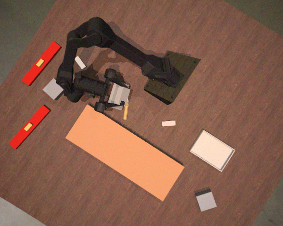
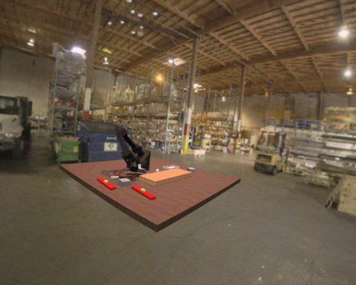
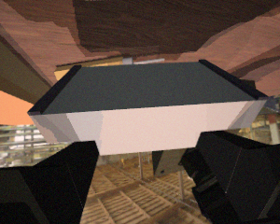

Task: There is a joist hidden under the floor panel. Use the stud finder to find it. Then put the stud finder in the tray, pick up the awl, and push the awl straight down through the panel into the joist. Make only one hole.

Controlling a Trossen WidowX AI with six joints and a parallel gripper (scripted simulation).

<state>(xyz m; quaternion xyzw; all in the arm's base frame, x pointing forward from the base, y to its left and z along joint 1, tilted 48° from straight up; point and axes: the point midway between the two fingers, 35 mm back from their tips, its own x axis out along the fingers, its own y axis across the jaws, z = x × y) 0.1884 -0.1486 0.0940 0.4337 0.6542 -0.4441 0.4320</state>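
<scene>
My gripper tip is 10 mm short of the awl, 30 mm to the right of it and 70 mm above it. Round my gripper tip: grey stud finder 10 mm ahead, 10 mm below; then white tray 30 mm behind, 470 mm to the left, 70 mm below.
</scene>
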